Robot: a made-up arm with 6 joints.
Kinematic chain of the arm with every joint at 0, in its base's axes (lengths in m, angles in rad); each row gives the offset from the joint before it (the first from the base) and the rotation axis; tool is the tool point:
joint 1: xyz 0 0 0.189 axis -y
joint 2: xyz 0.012 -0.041 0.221 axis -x
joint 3: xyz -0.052 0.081 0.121 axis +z
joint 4: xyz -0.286 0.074 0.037 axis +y
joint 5: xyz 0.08 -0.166 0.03 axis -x
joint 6: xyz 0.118 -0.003 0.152 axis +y
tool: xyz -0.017 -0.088 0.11
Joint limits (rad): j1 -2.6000..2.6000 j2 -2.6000..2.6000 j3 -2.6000..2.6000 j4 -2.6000..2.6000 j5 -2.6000..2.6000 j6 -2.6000..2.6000
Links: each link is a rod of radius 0.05 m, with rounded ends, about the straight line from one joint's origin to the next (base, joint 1, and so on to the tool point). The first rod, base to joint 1, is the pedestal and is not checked.
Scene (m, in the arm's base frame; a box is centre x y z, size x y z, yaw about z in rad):
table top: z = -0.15
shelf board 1: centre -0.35 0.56 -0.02 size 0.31 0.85 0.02 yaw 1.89
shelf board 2: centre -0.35 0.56 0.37 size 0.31 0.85 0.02 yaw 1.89
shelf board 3: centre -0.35 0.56 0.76 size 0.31 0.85 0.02 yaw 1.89
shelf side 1: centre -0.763 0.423 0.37 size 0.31 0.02 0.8 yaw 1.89
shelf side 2: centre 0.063 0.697 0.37 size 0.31 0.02 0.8 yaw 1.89
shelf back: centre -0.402 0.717 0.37 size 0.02 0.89 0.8 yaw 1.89
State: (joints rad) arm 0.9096 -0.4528 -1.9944 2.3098 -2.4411 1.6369
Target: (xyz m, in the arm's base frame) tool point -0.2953 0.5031 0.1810
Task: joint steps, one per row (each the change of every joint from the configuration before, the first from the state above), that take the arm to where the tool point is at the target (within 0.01 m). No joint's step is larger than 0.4 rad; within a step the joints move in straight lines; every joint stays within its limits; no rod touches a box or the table.
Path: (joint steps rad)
1: -0.1227 -0.1240 0.0130 -0.3527 0.0192 0.1204
2: -0.1226 -0.1240 0.0130 -0.3527 0.0192 0.1204
3: -0.1227 -0.1240 0.0130 -0.3527 0.0193 0.1204
4: -0.1226 -0.1240 0.0130 -0.3528 0.0192 0.1203
5: -0.1227 -0.1240 0.0130 -0.3527 0.0192 0.1204
6: -0.1226 -0.1240 0.0129 -0.3527 0.0192 0.1204
7: -0.1227 -0.1240 0.0130 -0.3527 0.0193 0.1204
8: -0.1227 -0.1240 0.0130 -0.3527 0.0192 0.1204
9: 0.1829 0.1889 0.0477 0.3590 -0.0047 -0.1315
10: 0.1829 0.1889 0.0476 0.3590 -0.0046 -0.1314
11: 0.1829 0.1890 0.0476 0.3590 -0.0047 -0.1315
12: 0.1829 0.1889 0.0476 0.3589 -0.0046 -0.1314
13: 0.1829 0.1889 0.0476 0.3590 -0.0047 -0.1315
14: 0.1828 0.1889 0.0477 0.3590 -0.0046 -0.1314

